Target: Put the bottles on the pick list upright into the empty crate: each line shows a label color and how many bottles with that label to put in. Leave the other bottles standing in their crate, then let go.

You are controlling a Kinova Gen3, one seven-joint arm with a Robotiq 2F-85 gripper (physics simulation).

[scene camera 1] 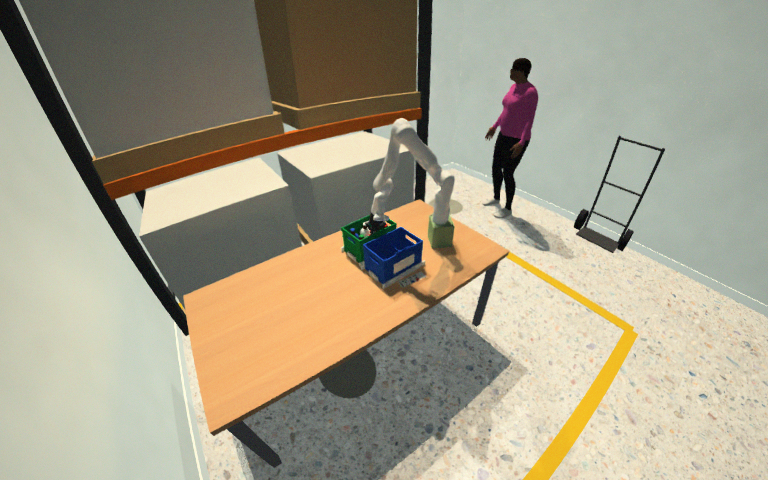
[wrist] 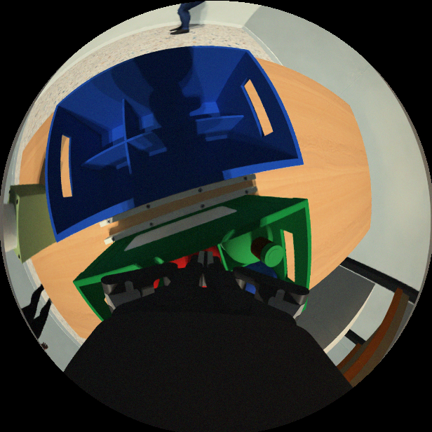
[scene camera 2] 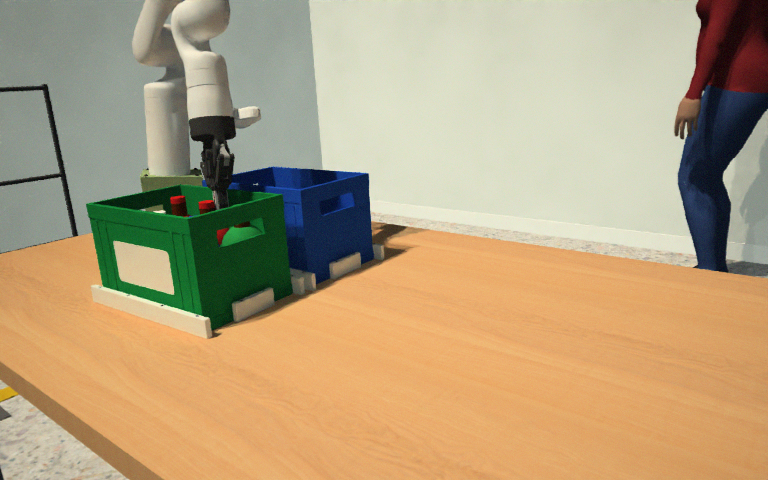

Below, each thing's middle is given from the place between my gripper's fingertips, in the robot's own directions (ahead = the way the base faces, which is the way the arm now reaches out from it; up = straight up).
The green bottle (wrist: 255,245) is 7 cm ahead of my hand, 1 cm to the right of it and 6 cm below it.
